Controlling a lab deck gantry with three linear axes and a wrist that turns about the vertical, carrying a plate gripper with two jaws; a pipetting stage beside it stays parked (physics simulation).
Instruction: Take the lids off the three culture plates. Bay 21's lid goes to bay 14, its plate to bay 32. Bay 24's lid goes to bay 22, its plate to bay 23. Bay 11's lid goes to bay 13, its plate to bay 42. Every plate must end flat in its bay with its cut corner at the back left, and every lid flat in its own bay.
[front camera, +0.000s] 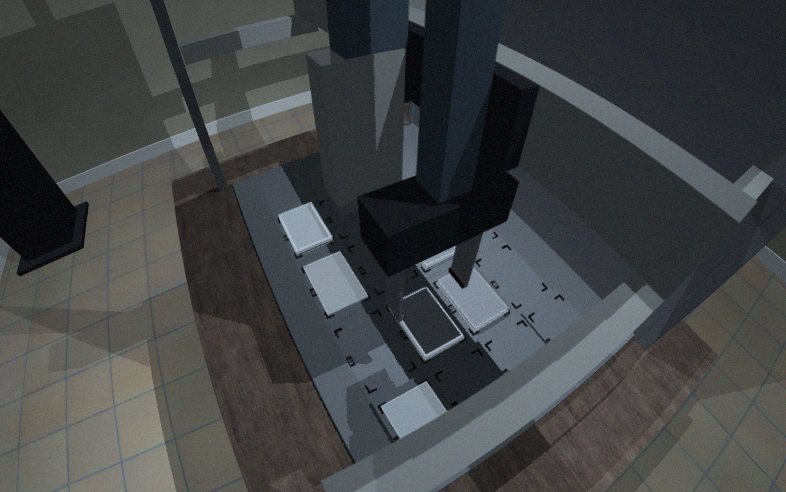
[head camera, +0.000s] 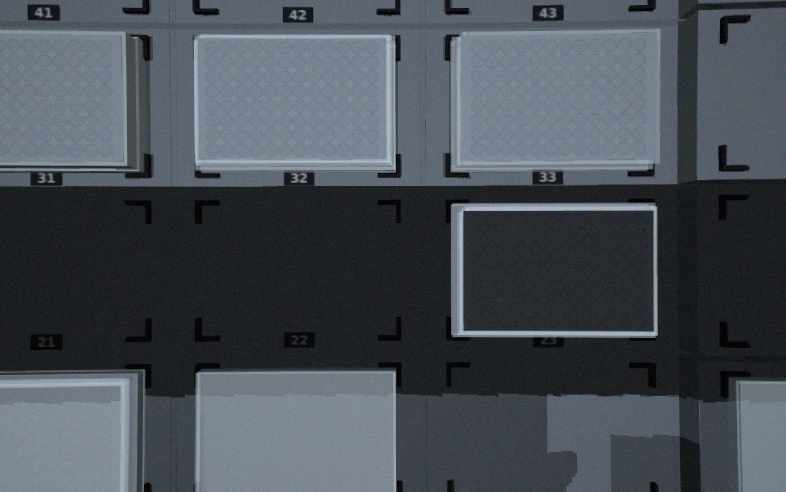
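Where they show: gripper, fingertip midpoint: (front camera: 427, 294); robot's base at its link origin: (front camera: 279, 219).
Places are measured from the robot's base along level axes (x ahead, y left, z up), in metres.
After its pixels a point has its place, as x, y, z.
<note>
My gripper (front camera: 430, 301) {0.420, 0.120, 0.160} is open, its jaws raised above and on either side of the unlidded plate (front camera: 457, 341) {0.455, 0.176, 0.007} (head camera: 556, 272) {0.391, 0.149, 0.014} in bay 23. That plate lies flat, its cut corner at the back left. Another unlidded plate (front camera: 437, 258) {0.285, 0.247, 0.013} (head camera: 292, 98) {0.228, 0.257, 0.014} lies flat in bay 32, wells visible, partly hidden by the gripper in the front view. A pale, well-less covered plate (front camera: 305, 228) {0.076, 0.042, 0.017} (head camera: 58, 443) {0.088, 0.047, 0.017} is in bay 11. A plain lid-like slab (front camera: 335, 283) {0.235, 0.043, 0.008} (head camera: 295, 435) {0.228, 0.046, 0.008} lies flat in bay 12. A pale lid (front camera: 414, 409) {0.524, 0.043, 0.022} (head camera: 765, 440) {0.506, 0.052, 0.022} lies in bay 14, its front part hidden.
A plate (front camera: 472, 298) {0.400, 0.251, 0.014} (head camera: 556, 98) {0.391, 0.256, 0.014} stands in bay 33, close behind bay 23. A taller plate or stack (head camera: 58, 98) {0.085, 0.257, 0.014} stands in bay 31. The parked pipetting stage (front camera: 359, 121) is beside the gripper column. A pale rail (front camera: 493, 406) {0.618, 0.010, 0.400} crosses in front of the deck.
</note>
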